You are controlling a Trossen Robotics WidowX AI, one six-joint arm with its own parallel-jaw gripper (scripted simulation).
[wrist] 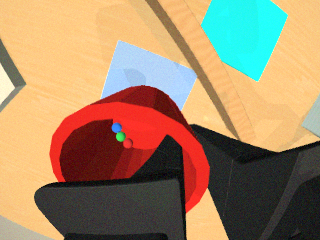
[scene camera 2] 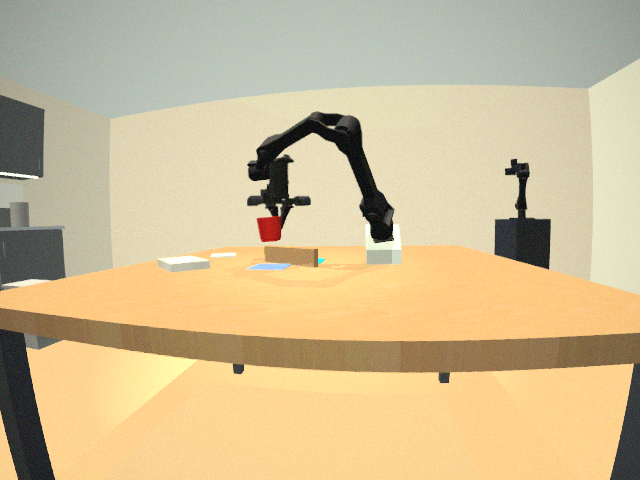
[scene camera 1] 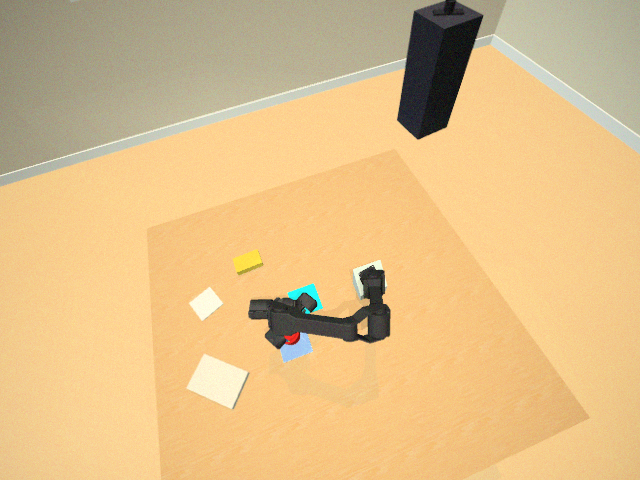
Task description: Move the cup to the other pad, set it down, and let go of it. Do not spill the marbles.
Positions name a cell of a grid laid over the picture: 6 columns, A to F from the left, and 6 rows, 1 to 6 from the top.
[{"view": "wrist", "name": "my gripper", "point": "D4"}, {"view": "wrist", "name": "cup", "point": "B4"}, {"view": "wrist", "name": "light blue pad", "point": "C2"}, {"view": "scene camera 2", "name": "my gripper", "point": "C3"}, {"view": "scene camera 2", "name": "wooden bar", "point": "C4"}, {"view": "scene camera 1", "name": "white slab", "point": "C5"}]
